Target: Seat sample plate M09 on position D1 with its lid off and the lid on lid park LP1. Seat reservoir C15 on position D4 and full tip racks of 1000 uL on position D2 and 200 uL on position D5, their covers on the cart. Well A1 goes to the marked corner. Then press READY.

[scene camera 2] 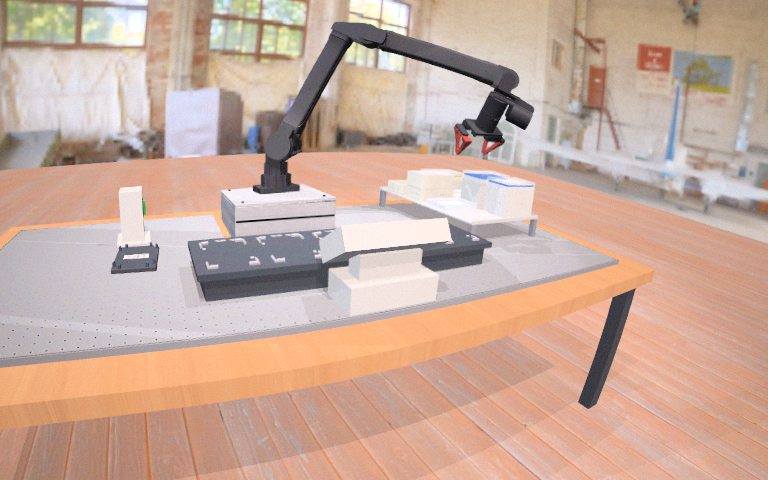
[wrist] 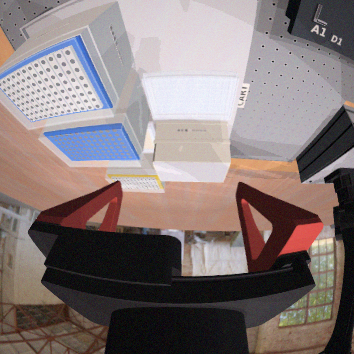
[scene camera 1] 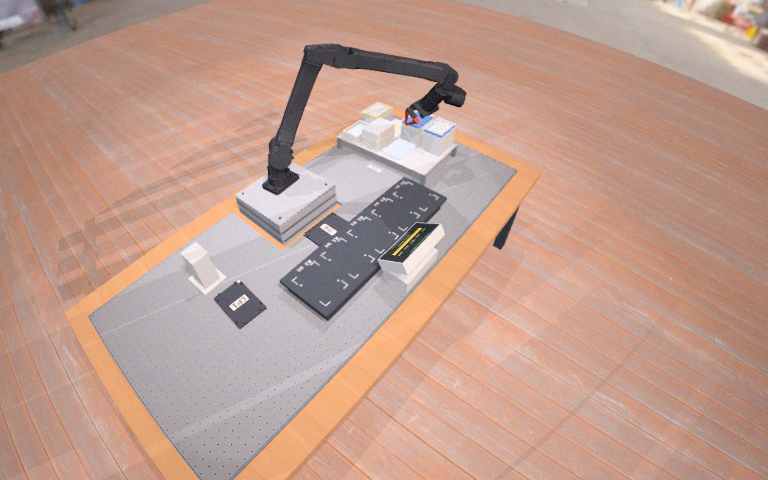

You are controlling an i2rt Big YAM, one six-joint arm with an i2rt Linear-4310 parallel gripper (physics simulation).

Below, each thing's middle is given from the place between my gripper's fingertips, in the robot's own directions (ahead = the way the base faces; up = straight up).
My gripper is now 10 cm past the cart shelf (scene camera 1: 420, 161), 6 cm to the right of it and 17 cm above it. Also, from my hand: white stand (scene camera 2: 130, 198): 22 cm behind, 89 cm to the right, 16 cm below; black pad (scene camera 2: 132, 259): 6 cm behind, 89 cm to the right, 22 cm below.
